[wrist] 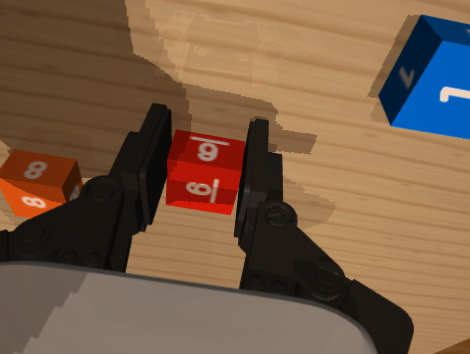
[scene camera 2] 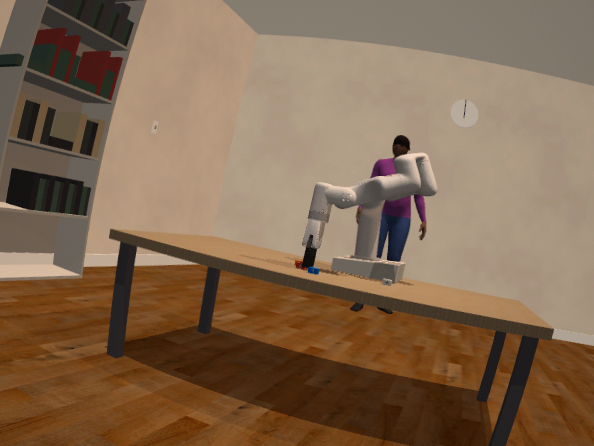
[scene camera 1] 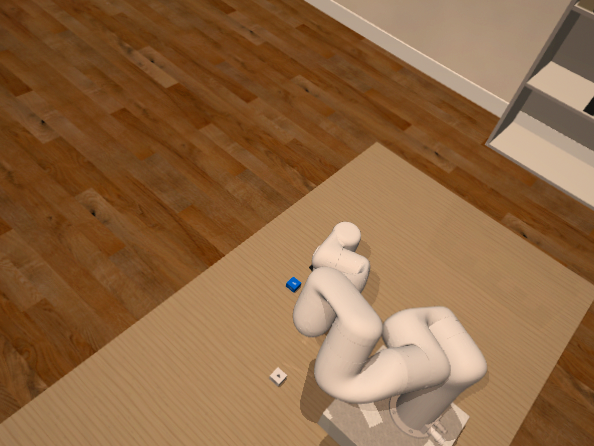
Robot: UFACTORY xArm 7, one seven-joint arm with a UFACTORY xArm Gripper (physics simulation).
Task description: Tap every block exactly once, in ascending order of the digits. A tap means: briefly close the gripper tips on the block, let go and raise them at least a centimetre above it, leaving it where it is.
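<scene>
My gripper (scene camera 2: 308, 266) (wrist: 209, 138) is down at the table, its black fingers shut on a red block (scene camera 2: 304, 268) (wrist: 204, 172) with an underlined digit that reads as 6. The block sits between the pads. In scene camera 1 the arm hides it. An orange block (wrist: 37, 177) (scene camera 2: 298, 263) with an 8 lies outside the left finger in the wrist view. A blue block (scene camera 1: 293, 284) (scene camera 2: 313, 270) (wrist: 425, 82) with a 1 lies beyond the right finger. A white block (scene camera 1: 278, 376) (scene camera 2: 387, 282) lies farther off; its digit is too small to read.
The blocks lie on a wooden table (scene camera 1: 200, 320) (scene camera 2: 200, 247). The robot's base (scene camera 1: 350, 425) (scene camera 2: 345, 265) stands on it near the white block. A bookshelf (scene camera 2: 92, 159) stands by the wall, and a person (scene camera 2: 395, 225) stands behind the table.
</scene>
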